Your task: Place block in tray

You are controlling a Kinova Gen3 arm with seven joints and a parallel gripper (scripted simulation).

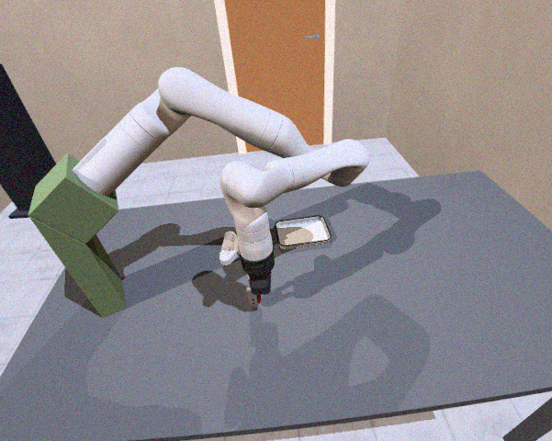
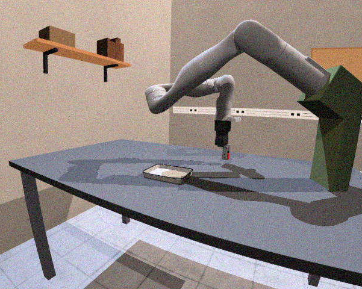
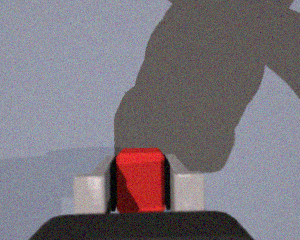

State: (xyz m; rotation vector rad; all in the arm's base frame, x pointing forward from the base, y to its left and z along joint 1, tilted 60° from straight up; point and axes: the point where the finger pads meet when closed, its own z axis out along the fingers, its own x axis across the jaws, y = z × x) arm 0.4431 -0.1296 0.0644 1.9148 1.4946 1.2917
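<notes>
Right now the white tray is 14 cm ahead of my hand, 28 cm to the left of it and 3 cm below it. From my hand the other things lie so: red block: 1 cm below.
</notes>
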